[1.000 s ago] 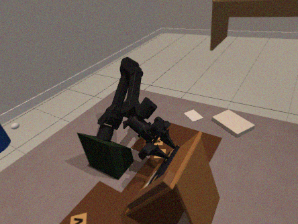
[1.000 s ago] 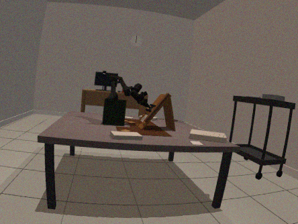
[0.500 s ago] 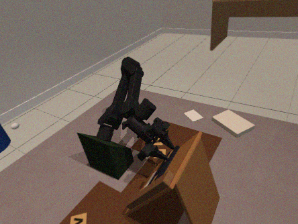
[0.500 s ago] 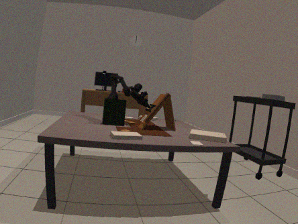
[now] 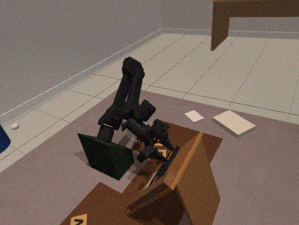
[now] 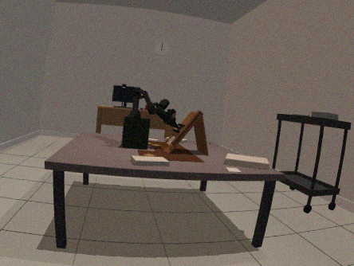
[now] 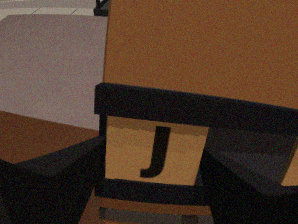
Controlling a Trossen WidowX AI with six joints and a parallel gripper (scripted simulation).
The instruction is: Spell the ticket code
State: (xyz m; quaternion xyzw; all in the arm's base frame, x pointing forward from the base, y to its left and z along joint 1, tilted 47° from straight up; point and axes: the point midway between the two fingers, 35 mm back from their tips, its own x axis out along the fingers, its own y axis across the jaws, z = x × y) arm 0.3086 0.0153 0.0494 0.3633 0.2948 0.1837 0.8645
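The tan letter tile is 120 mm to the right of my gripper tip and 10 mm ahead of it. Round my gripper tip: white ticket (80 mm below, 70 mm to the right, 50 mm behind); brown mat (160 mm below, 130 mm behind, 40 mm to the right).
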